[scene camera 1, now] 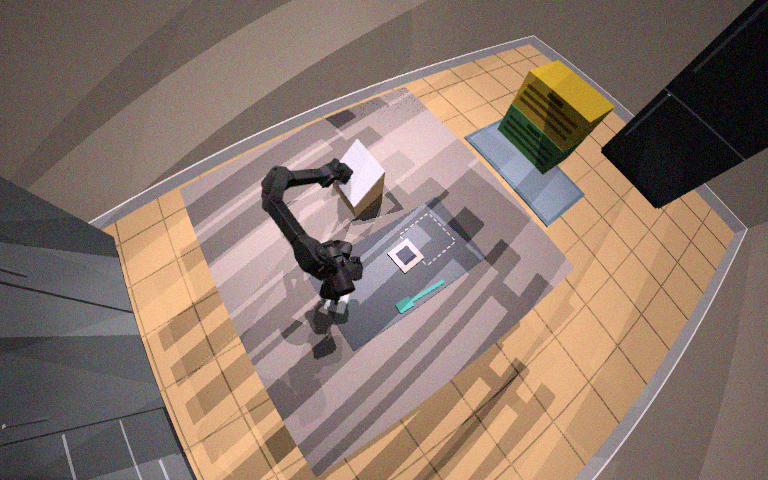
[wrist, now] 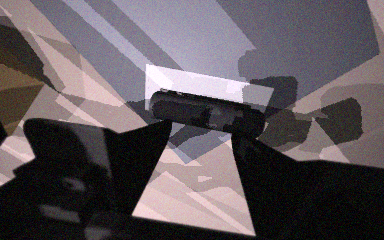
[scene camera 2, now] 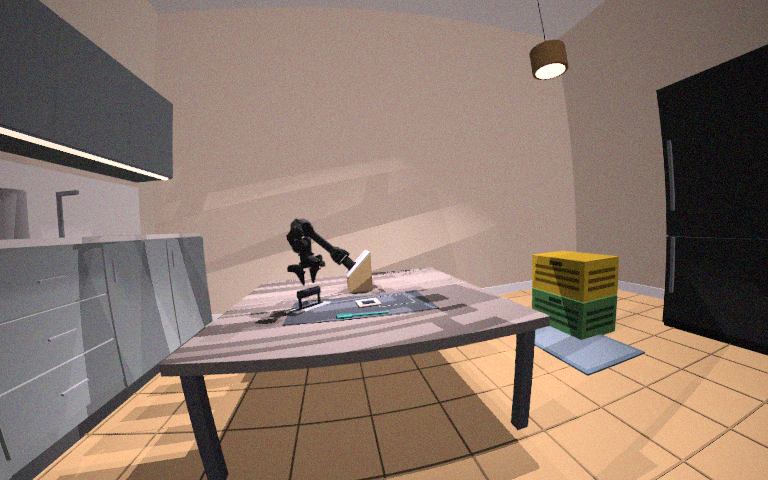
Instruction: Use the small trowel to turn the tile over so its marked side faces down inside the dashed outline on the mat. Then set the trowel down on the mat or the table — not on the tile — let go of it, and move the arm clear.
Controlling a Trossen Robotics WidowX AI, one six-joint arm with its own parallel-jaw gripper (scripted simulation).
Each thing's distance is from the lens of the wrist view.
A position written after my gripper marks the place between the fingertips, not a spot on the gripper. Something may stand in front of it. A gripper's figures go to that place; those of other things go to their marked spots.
my gripper (wrist: 201, 128): 11 cm
grey mat (wrist: 296, 54): 25 cm
